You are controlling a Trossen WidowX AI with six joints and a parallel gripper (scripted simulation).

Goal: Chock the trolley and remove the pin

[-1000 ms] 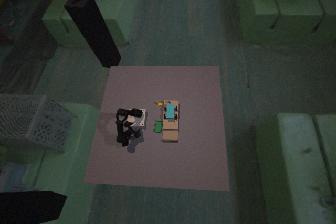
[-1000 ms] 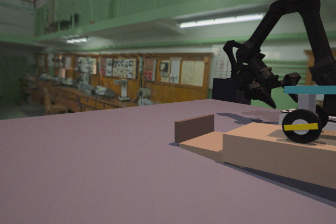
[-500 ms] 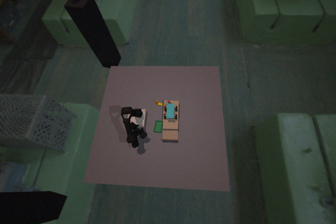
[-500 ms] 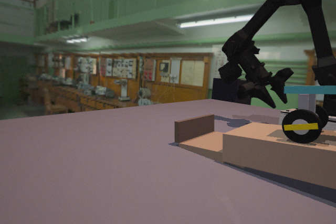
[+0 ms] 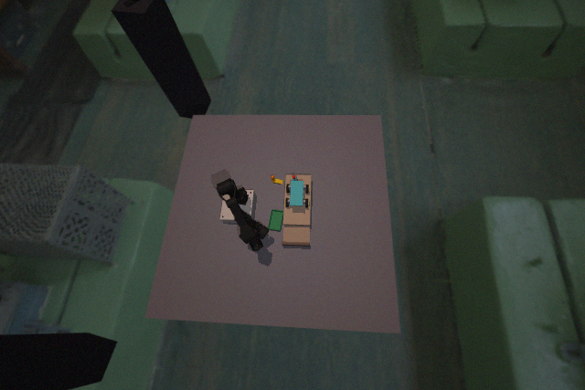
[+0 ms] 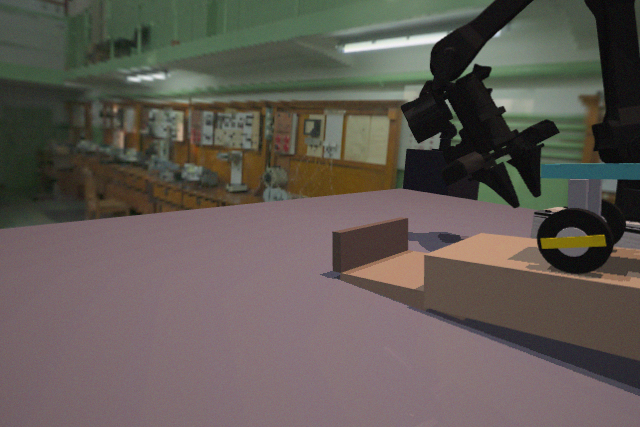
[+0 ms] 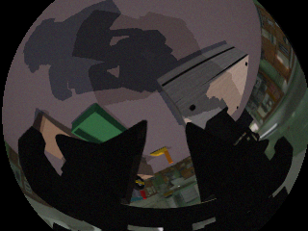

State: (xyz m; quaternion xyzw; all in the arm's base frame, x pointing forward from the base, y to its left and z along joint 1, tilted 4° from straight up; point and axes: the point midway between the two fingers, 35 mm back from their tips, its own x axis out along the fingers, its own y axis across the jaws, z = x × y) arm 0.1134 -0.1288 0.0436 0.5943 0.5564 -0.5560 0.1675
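My gripper tip is now 290 mm to the right of the yellow chock, 60 mm short of it and 60 mm above it. Also, from my gripper tip: dark end wall (250 mm ahead, 70 mm to the right, 50 mm below); trolley (210 mm ahead, 180 mm to the left, 30 mm above); tan ramp (210 mm ahead, 180 mm to the left, 40 mm below).
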